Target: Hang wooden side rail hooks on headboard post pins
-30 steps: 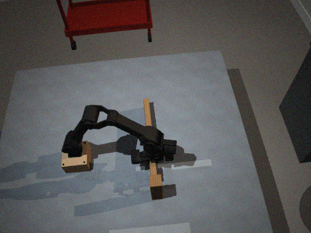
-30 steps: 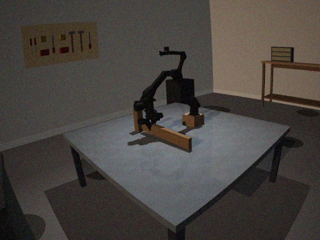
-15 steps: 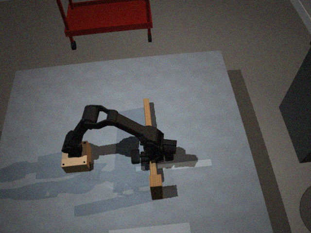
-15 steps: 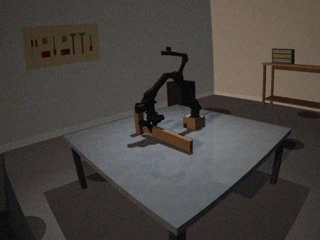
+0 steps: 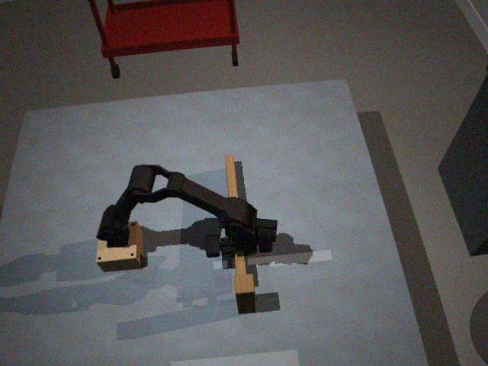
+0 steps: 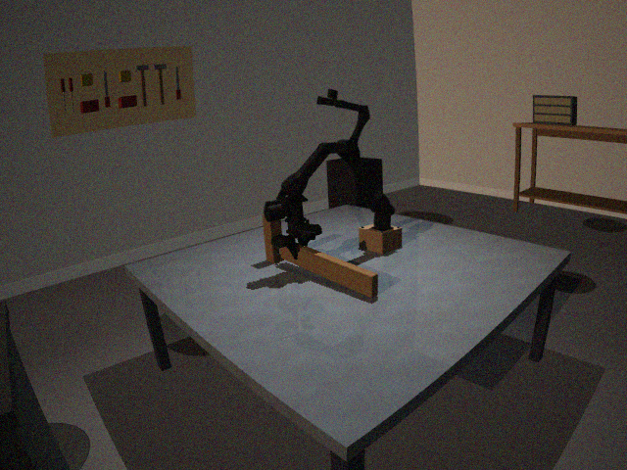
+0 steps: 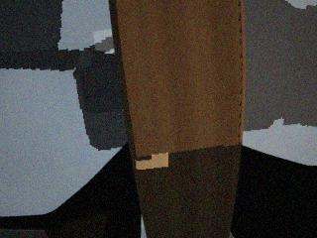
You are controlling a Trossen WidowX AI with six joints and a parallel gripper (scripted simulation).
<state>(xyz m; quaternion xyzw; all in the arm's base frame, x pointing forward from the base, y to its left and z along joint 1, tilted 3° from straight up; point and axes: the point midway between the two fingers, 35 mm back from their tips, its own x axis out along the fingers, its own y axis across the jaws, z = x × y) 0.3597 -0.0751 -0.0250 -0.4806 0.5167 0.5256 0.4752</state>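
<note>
My gripper tip is 140 mm to the left of the headboard post, 40 mm below it and 10 mm short of it.
</note>
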